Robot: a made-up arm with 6 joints.
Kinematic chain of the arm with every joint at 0, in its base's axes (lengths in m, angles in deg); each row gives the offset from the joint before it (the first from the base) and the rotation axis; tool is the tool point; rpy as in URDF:
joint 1: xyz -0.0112 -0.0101 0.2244 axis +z
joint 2: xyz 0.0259 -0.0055 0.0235 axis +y
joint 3: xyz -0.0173 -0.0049 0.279 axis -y
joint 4: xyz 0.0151 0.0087 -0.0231 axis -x
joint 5: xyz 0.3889 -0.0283 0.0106 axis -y
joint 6: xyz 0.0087 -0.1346 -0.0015 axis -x
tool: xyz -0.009 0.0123 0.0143 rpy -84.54 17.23 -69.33
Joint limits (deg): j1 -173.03..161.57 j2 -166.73..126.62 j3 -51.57..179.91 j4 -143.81..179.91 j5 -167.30..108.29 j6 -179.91..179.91
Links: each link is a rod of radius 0.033 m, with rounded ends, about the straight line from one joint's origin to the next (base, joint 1, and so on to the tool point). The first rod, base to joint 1, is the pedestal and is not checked.
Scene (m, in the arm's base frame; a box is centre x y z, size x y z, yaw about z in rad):
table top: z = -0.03
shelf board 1: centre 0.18 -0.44 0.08 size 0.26 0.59 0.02 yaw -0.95
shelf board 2: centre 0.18 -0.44 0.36 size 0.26 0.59 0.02 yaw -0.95
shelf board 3: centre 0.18 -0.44 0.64 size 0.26 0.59 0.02 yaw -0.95
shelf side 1: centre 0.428 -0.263 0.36 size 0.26 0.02 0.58 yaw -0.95
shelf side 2: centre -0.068 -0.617 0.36 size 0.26 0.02 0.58 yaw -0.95
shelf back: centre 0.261 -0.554 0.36 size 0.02 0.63 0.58 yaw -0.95
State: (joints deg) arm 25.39 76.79 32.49 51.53 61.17 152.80
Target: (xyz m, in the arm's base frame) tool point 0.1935 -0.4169 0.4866
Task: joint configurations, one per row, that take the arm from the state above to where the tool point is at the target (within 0.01 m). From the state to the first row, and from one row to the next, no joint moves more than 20 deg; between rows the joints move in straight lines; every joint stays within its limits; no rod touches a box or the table.
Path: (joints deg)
1: 23.37 58.41 24.26 47.34 58.04 152.33
2: 21.35 40.02 16.03 43.15 54.91 151.85
3: 19.33 21.64 7.81 38.97 51.79 151.38
4: 17.31 3.26 -0.42 34.78 48.66 150.90
5: 15.29 -15.13 -8.65 30.59 45.53 150.43
6: 6.08 -30.93 -19.38 26.59 44.49 146.03
7: -3.12 -46.73 -30.11 22.59 43.44 141.63
8: -12.33 -62.53 -40.84 18.59 42.40 137.23
9: -21.53 -78.33 -51.57 14.59 41.36 132.82
10: -27.13 -58.76 -41.83 17.74 44.52 137.79
11: -32.72 -39.18 -32.08 20.90 47.68 142.76
12: -38.32 -19.61 -22.34 24.06 50.85 147.73
13: -43.92 -0.04 -12.59 27.22 54.01 152.69

